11 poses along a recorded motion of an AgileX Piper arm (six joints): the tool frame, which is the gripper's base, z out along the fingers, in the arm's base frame.
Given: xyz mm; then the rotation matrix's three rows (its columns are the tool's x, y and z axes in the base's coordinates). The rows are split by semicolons.
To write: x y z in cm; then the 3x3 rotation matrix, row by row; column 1 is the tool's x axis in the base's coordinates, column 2 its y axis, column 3 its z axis. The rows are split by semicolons. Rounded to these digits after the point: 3 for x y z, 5 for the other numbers.
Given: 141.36 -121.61 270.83; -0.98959 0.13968 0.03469; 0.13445 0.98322 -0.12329; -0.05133 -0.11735 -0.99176
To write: 14.136 -12.161 27.083; -0.98959 0.13968 0.03469; 0.13445 0.98322 -0.12329; -0.05133 -0.11735 -0.99176
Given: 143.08 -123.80 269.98; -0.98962 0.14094 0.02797; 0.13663 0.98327 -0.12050; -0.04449 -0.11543 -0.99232
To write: 14.308 -12.380 26.998; -0.98962 0.14094 0.02797; 0.13663 0.98327 -0.12050; -0.04449 -0.11543 -0.99232
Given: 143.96 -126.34 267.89; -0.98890 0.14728 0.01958; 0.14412 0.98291 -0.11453; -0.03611 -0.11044 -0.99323
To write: 14.396 -12.634 26.789; -0.98890 0.14728 0.01958; 0.14412 0.98291 -0.11453; -0.03611 -0.11044 -0.99323
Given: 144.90 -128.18 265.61; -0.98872 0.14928 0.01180; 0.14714 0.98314 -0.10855; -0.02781 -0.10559 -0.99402
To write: 14.490 -12.818 26.561; -0.98872 0.14928 0.01180; 0.14714 0.98314 -0.10855; -0.02781 -0.10559 -0.99402
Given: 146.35 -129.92 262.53; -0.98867 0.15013 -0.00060; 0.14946 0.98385 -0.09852; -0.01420 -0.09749 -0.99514
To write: 14.635 -12.992 26.253; -0.98867 0.15013 -0.00060; 0.14946 0.98385 -0.09852; -0.01420 -0.09749 -0.99514
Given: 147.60 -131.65 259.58; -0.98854 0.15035 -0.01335; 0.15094 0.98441 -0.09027; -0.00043 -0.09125 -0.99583
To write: 14.760 -13.165 25.958; -0.98854 0.15035 -0.01335; 0.15094 0.98441 -0.09027; -0.00043 -0.09125 -0.99583
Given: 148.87 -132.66 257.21; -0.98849 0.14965 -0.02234; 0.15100 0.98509 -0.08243; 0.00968 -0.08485 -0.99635
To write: 14.887 -13.266 25.721; -0.98849 0.14965 -0.02234; 0.15100 0.98509 -0.08243; 0.00968 -0.08485 -0.99635
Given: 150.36 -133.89 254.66; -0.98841 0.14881 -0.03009; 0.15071 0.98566 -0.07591; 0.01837 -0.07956 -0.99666
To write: 15.036 -13.389 25.466; -0.98841 0.14881 -0.03009; 0.15071 0.98566 -0.07591; 0.01837 -0.07956 -0.99666
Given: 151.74 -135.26 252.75; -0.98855 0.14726 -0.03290; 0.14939 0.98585 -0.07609; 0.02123 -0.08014 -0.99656
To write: 15.174 -13.526 25.275; -0.98855 0.14726 -0.03290; 0.14939 0.98585 -0.07609; 0.02123 -0.08014 -0.99656
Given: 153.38 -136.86 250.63; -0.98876 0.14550 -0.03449; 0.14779 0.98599 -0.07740; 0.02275 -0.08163 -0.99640
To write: 15.338 -13.686 25.063; -0.98876 0.14550 -0.03449; 0.14779 0.98599 -0.07740; 0.02275 -0.08163 -0.99640
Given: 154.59 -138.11 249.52; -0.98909 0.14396 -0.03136; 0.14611 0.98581 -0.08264; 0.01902 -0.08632 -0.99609
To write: 15.459 -13.811 24.952; -0.98909 0.14396 -0.03136; 0.14611 0.98581 -0.08264; 0.01902 -0.08632 -0.99609
